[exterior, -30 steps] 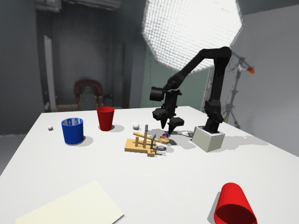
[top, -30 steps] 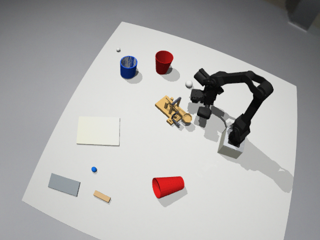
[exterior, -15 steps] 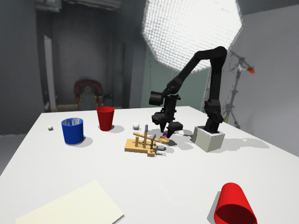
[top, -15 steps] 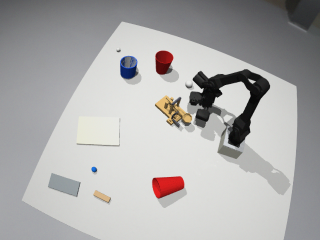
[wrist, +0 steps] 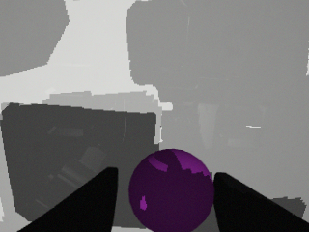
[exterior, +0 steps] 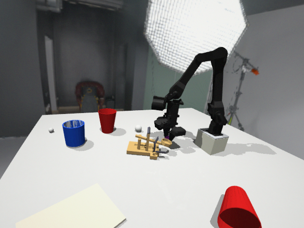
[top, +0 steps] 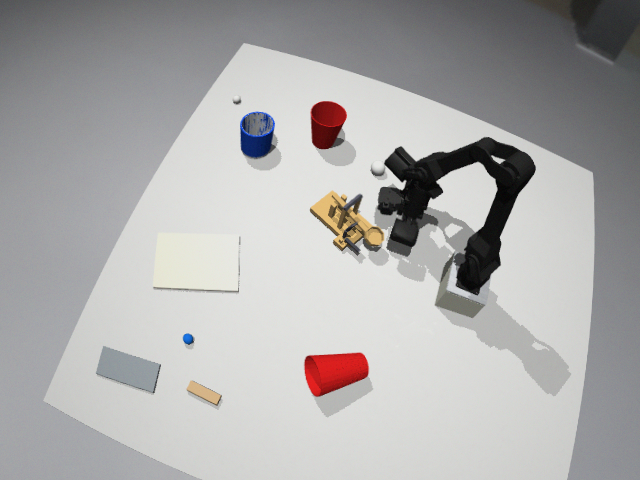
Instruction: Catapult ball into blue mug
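Now: the wooden catapult 12 cm ahead of my gripper tip, 7 cm to the left of it and 4 cm above it. From my gripper tip the other things lie so: purple ball: 1 cm above; cream sheet: 44 cm ahead, 29 cm to the left; blue mug: 44 cm ahead, 9 cm to the right, 2 cm above.
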